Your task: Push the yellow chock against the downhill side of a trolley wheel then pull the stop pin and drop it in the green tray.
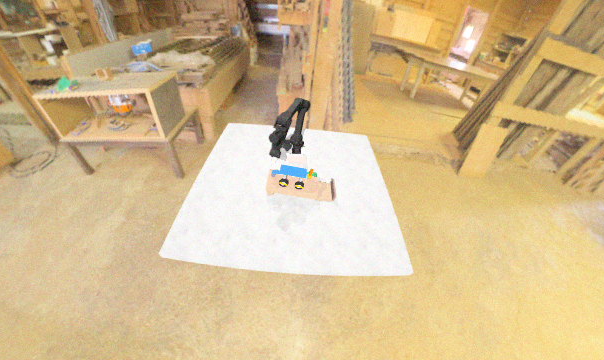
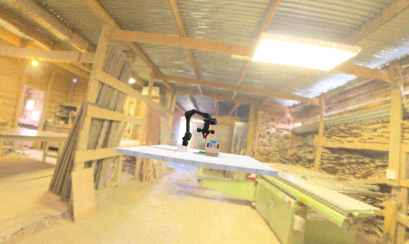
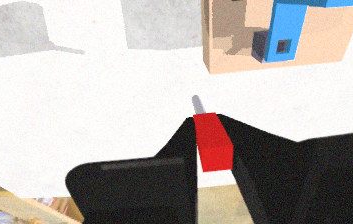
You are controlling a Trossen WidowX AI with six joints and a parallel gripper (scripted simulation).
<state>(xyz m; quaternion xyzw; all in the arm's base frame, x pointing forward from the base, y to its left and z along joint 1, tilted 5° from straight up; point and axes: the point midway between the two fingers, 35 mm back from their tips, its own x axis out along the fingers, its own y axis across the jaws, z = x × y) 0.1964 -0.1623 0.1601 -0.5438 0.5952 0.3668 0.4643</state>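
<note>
Now: the green tray 10 mm ahead of my gripper tip, 240 mm to the left of it and 180 mm below it. Also, from my gripper tip: red-headed stop pin right at my gripper tip; ramp 110 mm ahead, 120 mm to the left, 130 mm below; blue trolley 110 mm ahead, 120 mm to the left, 60 mm below.
</note>
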